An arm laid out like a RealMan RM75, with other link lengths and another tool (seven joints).
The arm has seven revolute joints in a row. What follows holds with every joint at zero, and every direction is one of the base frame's.
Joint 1 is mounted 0.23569 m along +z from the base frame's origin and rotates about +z.
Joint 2 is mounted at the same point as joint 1 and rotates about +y.
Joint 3 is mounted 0.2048 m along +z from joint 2 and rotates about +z.
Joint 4 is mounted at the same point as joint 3 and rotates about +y.
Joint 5 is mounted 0.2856 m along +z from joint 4 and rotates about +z.
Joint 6 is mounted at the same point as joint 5 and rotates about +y.
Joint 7 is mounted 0.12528 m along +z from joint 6 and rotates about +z.
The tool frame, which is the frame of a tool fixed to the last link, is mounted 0.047 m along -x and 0.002 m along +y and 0.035 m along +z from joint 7; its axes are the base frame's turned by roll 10.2, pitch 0 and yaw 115.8 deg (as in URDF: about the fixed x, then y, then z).
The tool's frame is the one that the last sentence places.
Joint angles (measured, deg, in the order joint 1, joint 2, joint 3, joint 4, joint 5, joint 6, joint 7), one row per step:
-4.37 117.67 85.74 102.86 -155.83 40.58 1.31
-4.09 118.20 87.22 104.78 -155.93 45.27 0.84
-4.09 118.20 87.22 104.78 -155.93 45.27 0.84
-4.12 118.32 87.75 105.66 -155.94 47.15 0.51
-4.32 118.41 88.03 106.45 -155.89 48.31 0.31
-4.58 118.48 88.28 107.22 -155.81 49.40 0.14
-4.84 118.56 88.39 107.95 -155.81 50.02 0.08
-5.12 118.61 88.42 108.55 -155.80 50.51 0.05
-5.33 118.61 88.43 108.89 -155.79 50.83 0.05
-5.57 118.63 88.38 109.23 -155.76 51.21 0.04
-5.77 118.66 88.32 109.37 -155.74 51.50 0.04
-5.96 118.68 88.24 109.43 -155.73 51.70 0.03
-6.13 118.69 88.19 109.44 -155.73 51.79 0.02
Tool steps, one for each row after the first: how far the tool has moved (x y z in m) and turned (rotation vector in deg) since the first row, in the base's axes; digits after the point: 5 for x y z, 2 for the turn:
-0.00277 -0.00260 0.00564 -1.55 -0.45 -1.37
-0.00277 -0.00260 0.00564 -1.55 -0.45 -1.37
-0.00367 -0.00434 0.00797 -2.22 -0.81 -1.87
-0.00480 -0.00604 0.00991 -2.58 -0.95 -2.11
-0.00556 -0.00790 0.01175 -2.91 -1.05 -2.38
-0.00723 -0.00937 0.01362 -2.97 -1.09 -2.40
-0.00834 -0.01077 0.01484 -3.05 -1.11 -2.45
-0.00848 -0.01175 0.01545 -3.13 -1.13 -2.56
-0.00860 -0.01291 0.01548 -3.32 -1.12 -2.70
-0.00788 -0.01381 0.01491 -3.53 -1.09 -2.92
-0.00691 -0.01457 0.01414 -3.74 -1.08 -3.13
-0.00581 -0.01514 0.01364 -3.85 -1.08 -3.32

